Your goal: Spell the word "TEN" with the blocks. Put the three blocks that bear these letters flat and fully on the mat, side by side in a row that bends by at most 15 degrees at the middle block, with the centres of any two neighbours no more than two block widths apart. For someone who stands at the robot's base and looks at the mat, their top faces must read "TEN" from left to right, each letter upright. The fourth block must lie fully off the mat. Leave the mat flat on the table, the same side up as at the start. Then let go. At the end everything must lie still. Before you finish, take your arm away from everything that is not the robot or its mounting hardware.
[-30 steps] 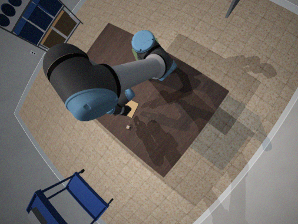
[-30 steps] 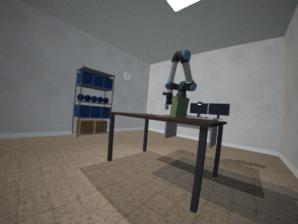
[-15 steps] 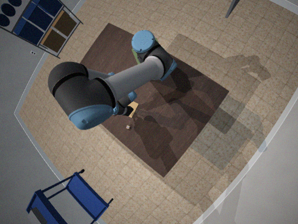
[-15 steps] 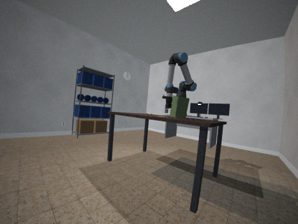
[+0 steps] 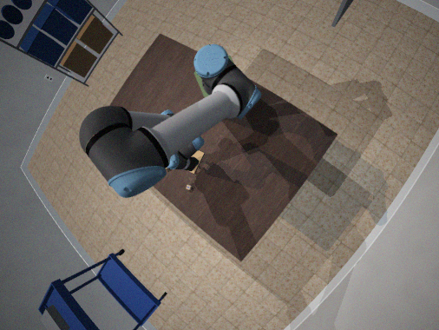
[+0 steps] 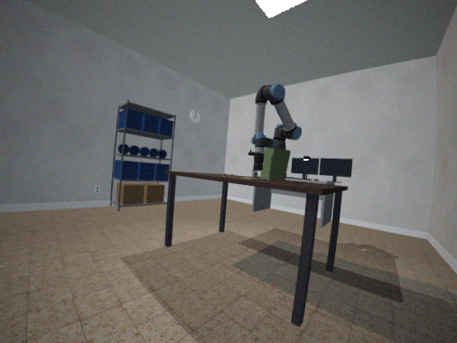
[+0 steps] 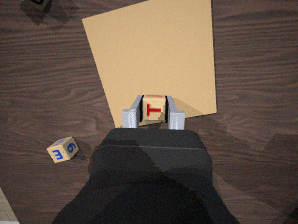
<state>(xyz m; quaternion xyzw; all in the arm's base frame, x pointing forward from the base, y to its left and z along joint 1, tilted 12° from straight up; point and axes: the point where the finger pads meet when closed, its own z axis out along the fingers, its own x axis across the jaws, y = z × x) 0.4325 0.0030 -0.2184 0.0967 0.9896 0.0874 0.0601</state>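
The tan mat lies 1 cm behind my hand, 4 cm to the right of it and 3 cm below it. From my hand the other things lie so: N block (11 cm ahead, 14 cm to the right, 2 cm below).
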